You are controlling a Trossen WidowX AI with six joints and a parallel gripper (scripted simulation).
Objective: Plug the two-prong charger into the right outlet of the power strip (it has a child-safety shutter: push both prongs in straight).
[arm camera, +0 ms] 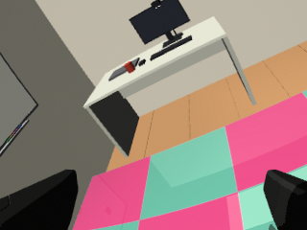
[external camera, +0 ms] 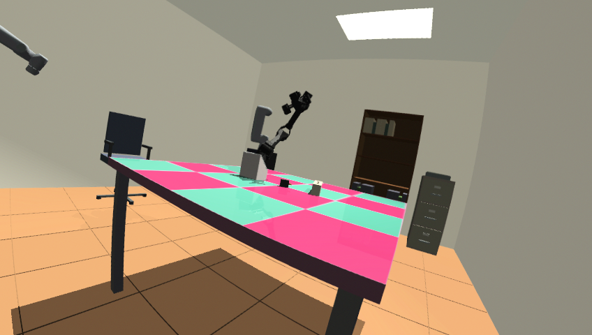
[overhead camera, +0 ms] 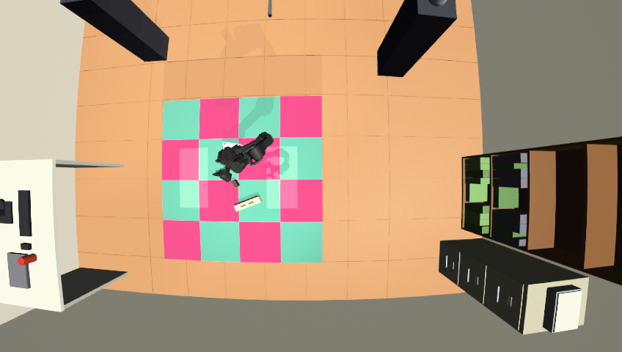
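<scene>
Now: the black two-prong charger 120 mm ahead of my gripper tip, 70 mm to the right of it and 460 mm below it.
</scene>
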